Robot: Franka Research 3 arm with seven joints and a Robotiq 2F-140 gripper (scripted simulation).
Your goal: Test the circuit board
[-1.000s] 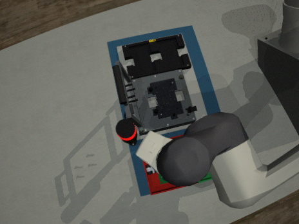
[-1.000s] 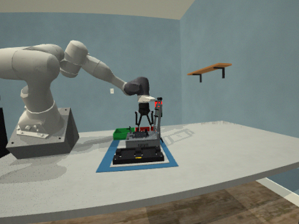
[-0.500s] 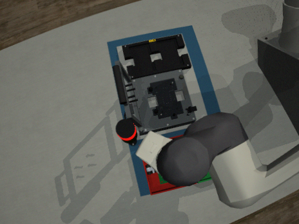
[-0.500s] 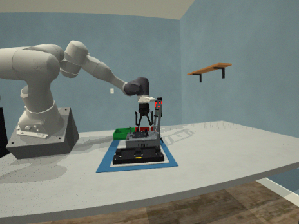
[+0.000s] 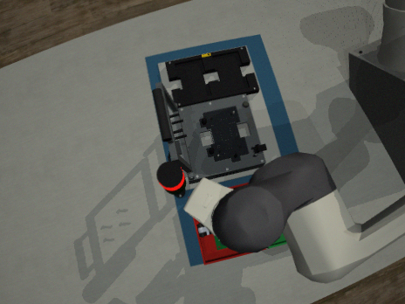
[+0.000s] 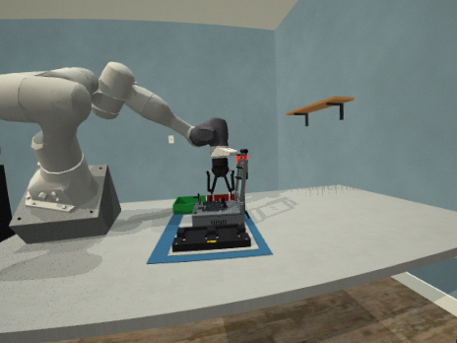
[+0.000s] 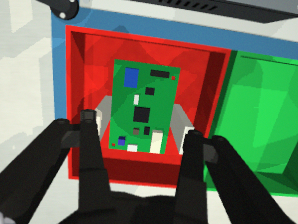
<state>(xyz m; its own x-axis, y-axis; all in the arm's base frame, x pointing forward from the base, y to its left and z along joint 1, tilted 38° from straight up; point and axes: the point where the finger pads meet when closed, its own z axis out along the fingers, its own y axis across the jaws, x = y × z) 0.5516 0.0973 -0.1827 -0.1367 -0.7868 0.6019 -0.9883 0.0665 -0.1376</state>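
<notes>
The red bin lies 2 cm below my hand. The rest, counted from my hand: green bin 15 cm behind, 2 cm to the left, 2 cm below; latch hook 13 cm to the right, 12 cm behind, 5 cm above; green circuit board 2 cm below.
</notes>
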